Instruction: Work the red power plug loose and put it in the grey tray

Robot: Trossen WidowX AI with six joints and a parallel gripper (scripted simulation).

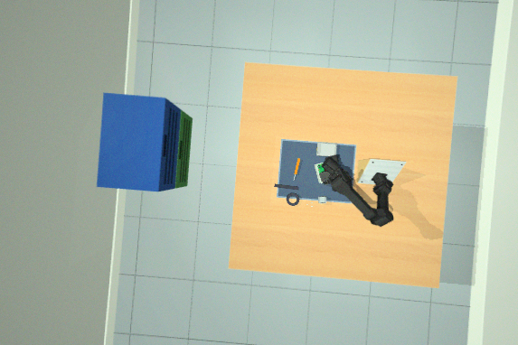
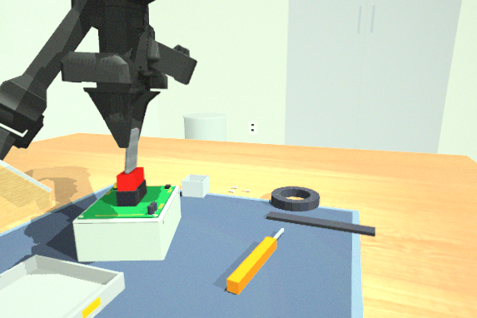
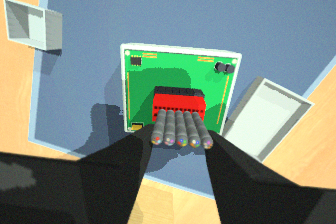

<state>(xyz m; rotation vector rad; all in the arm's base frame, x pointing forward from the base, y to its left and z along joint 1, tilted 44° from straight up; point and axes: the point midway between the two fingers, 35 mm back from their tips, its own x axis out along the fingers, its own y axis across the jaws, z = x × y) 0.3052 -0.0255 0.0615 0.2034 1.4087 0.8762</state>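
Right now the red power plug is 40 mm below my gripper tip. The rest, counted from my gripper tip: blue mat 50 mm ahead, 120 mm below; dark flat bar 220 mm ahead, 130 mm to the left, 120 mm below.
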